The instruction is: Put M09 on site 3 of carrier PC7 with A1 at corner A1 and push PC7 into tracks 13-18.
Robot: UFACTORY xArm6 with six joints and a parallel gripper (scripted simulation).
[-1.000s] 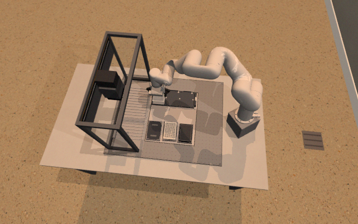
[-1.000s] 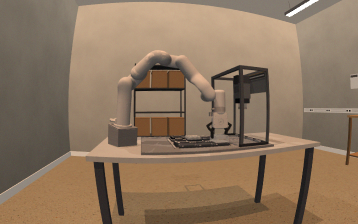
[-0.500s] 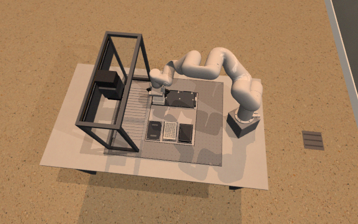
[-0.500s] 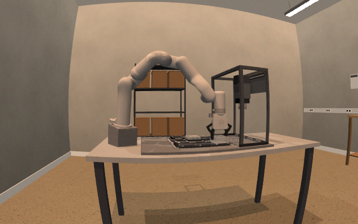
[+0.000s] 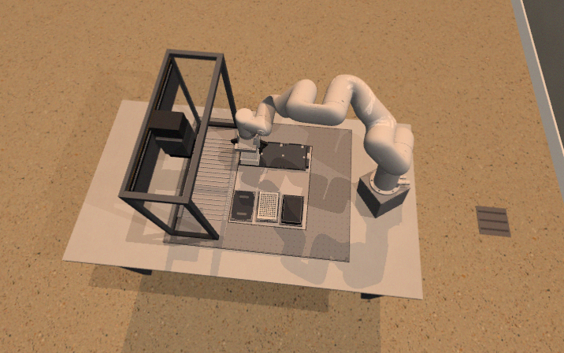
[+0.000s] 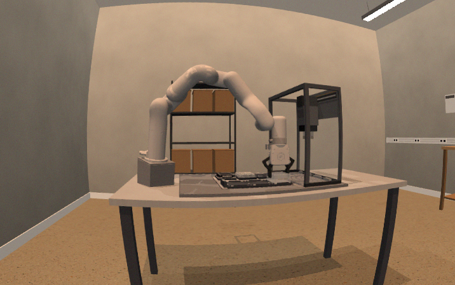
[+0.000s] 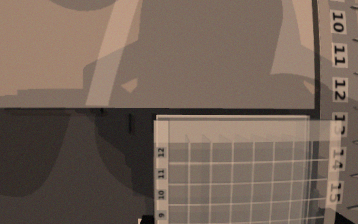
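The deep-well block M09 lies 10 mm below my hand. Also, from my hand: dark plate carrier PC7: 110 mm behind, 30 mm below; white 96-well plate M06: 260 mm to the left, 110 mm behind, 20 mm below; nest S3: 270 mm to the left, 40 mm below.
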